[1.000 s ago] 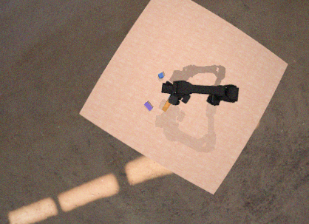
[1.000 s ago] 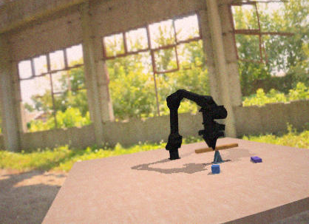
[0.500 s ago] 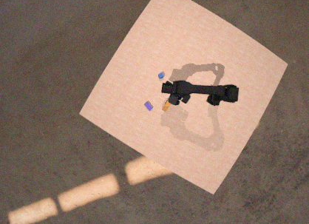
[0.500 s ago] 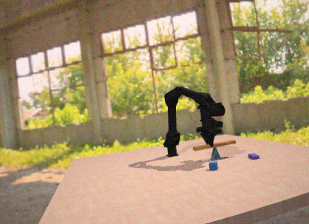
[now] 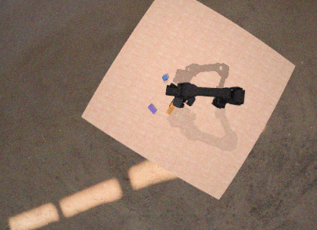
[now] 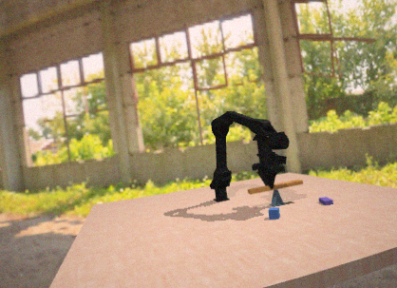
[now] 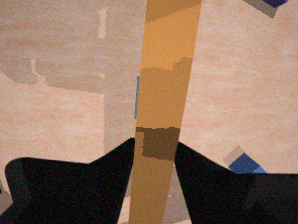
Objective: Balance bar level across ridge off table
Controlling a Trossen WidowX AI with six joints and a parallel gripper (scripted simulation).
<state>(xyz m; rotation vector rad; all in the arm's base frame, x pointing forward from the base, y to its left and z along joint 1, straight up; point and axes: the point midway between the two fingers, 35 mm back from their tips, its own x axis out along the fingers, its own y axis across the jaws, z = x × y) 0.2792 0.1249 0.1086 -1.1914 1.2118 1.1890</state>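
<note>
My gripper tip is 30 mm to the right of the orange bar. Also, from my gripper tip: blue cube (160 mm ahead, 70 mm to the right, 60 mm below); then flat purple block (180 mm to the left, 120 mm ahead, 70 mm below).
</note>
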